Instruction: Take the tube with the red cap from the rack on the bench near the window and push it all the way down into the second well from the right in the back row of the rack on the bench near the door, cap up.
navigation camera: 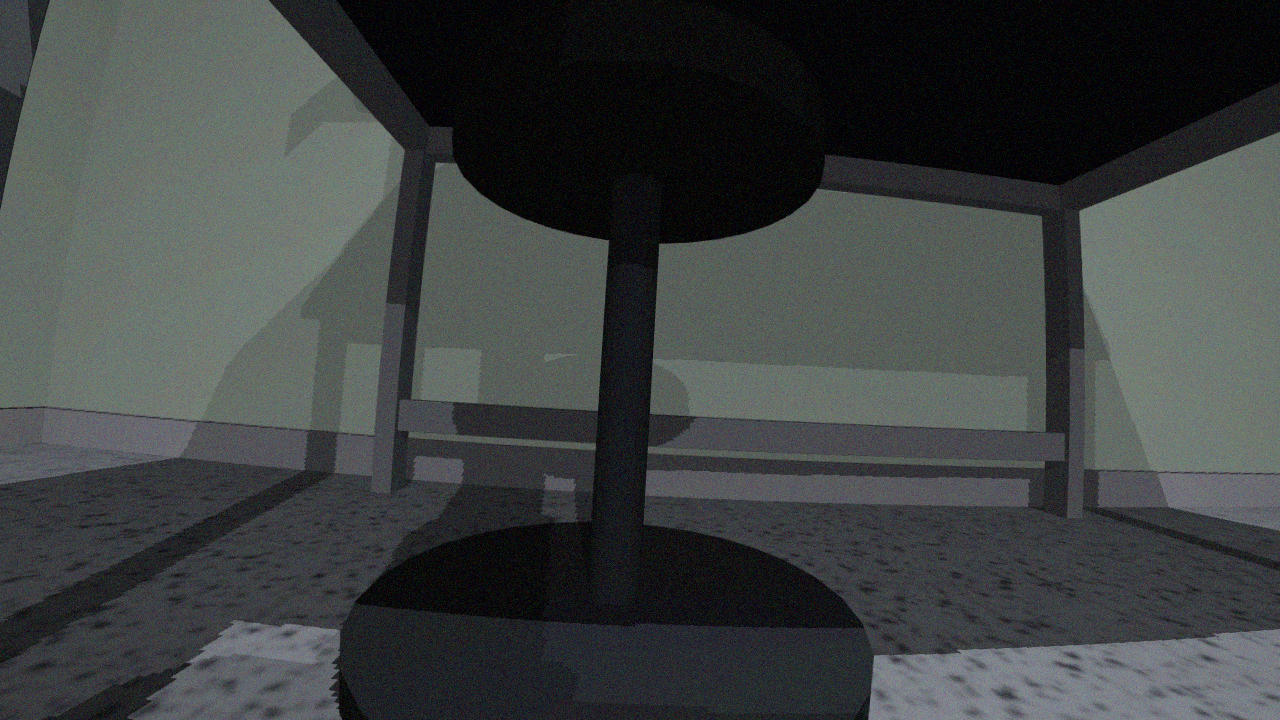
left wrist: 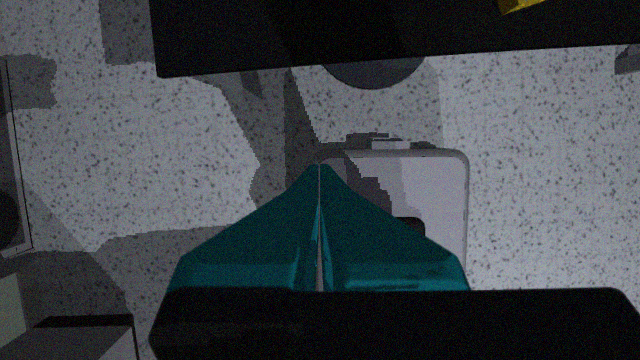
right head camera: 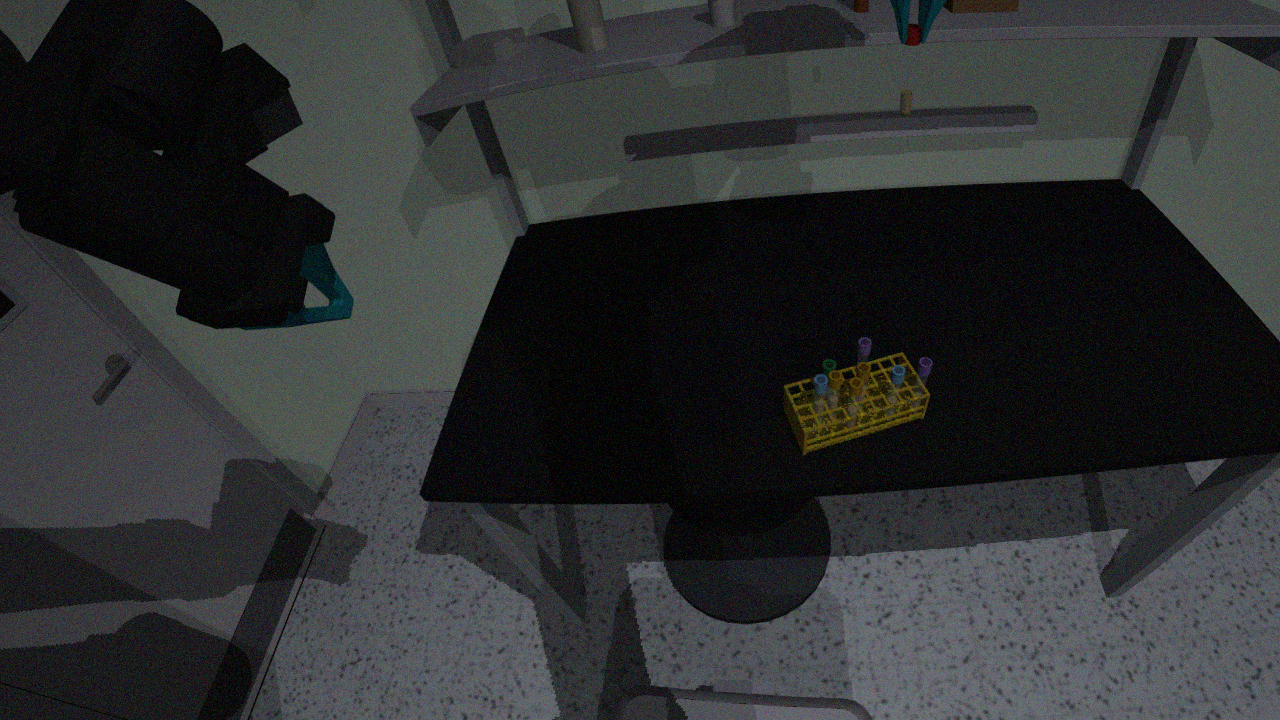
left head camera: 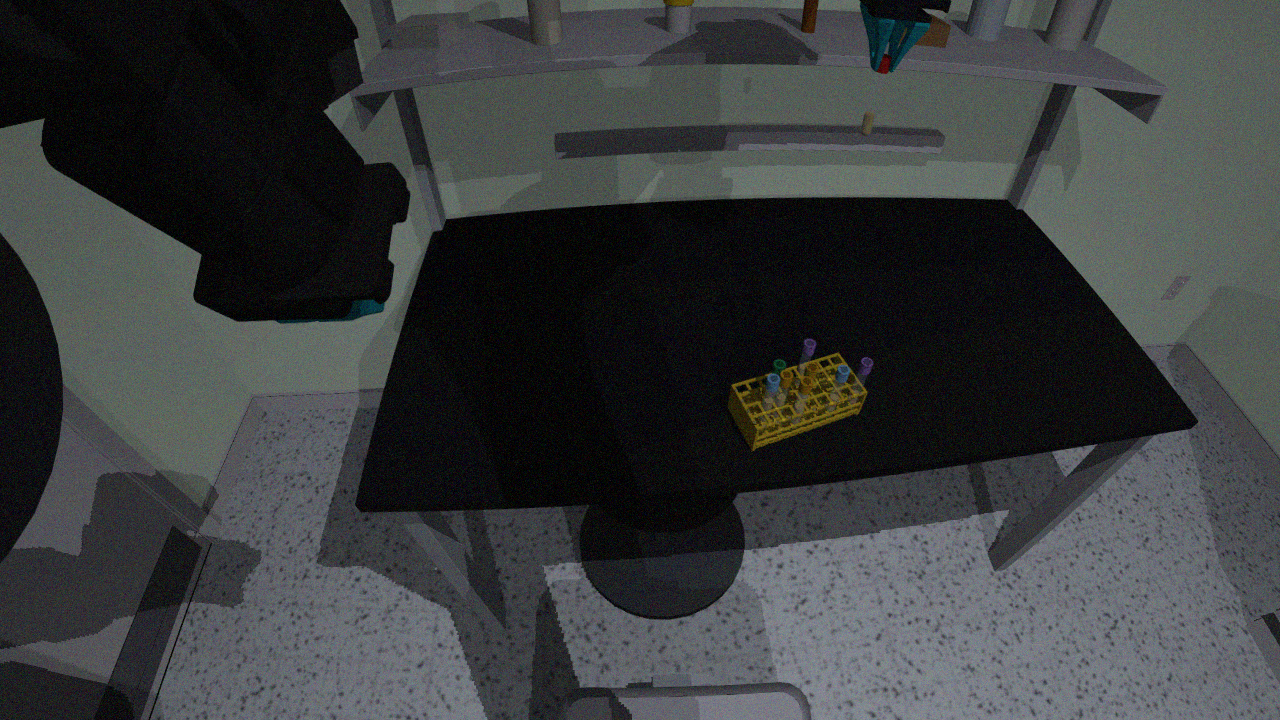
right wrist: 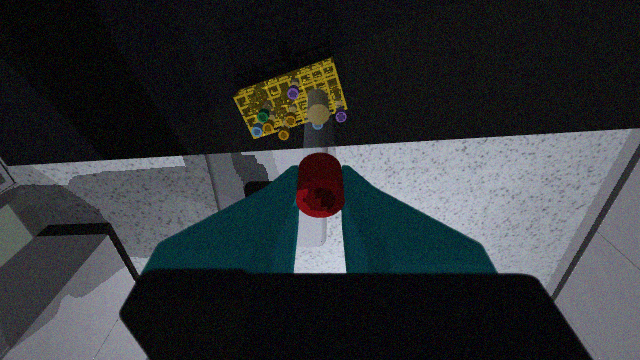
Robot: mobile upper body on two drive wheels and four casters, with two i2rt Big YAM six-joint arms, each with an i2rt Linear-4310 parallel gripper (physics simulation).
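Frame: origin at the left arm's base, x back, y right, z up, level; metres.
Seen in the pictures: left gripper, fingertip midpoint: (left wrist: 319,179) (right head camera: 349,309) (left head camera: 380,301); right gripper, fingertip midpoint: (right head camera: 912,42) (left head camera: 881,70) (right wrist: 320,177).
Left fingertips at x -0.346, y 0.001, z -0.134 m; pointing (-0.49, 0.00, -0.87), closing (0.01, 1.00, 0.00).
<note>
A point is followed by its place in that frame.
My right gripper (left head camera: 884,66) @[x -0.766, y 0.453, z -0.138 m] (right head camera: 913,35) @[x -0.766, y 0.453, z -0.138 m] (right wrist: 320,177) @[x -0.766, y 0.453, z -0.138 m] is shut on the red-capped tube (left head camera: 883,64) @[x -0.758, y 0.451, z -0.129 m] (right head camera: 913,34) @[x -0.758, y 0.452, z -0.127 m] (right wrist: 320,185) @[x -0.774, y 0.453, z -0.121 m], gripping it at the cap. The tube hangs cap up, high above the far part of the bench, in front of the shelf; in the head views its pale lower tip shows against the wall. The yellow rack (left head camera: 810,427) @[x -0.603, y 0.415, z -0.635 m] (right head camera: 863,433) @[x -0.601, y 0.408, z -0.636 m] stands on the black bench (left head camera: 554,358) @[x -0.770, y 0.001, z -0.648 m] (right head camera: 626,358) @[x -0.770, y 0.018, z -0.648 m], nearer than the tube, and holds purple-, green-, blue- and orange-capped tubes. My left gripper (left wrist: 319,179) @[x -0.346, y 0.001, z -0.134 m] is shut and empty, away to the left of the bench.
A shelf (left head camera: 626,53) @[x -0.969, y 0.140, z -0.191 m] (right head camera: 671,44) @[x -1.010, y 0.146, z -0.191 m] with bottles runs above the far edge of the bench. A grey bar (left head camera: 644,141) @[x -1.227, y 0.164, z -0.468 m] (right head camera: 716,141) @[x -1.228, y 0.171, z -0.474 m] lies below it. A round stool (left head camera: 662,564) @[x -0.690, y 0.193, z -1.380 m] (right head camera: 747,573) @[x -0.674, y 0.203, z -1.380 m] (navigation camera: 626,402) @[x -0.747, y 0.198, z -1.194 m] stands under the front edge. A door handle (right head camera: 114,380) @[x -0.585, y -1.187, z -0.490 m] shows at the left.
</note>
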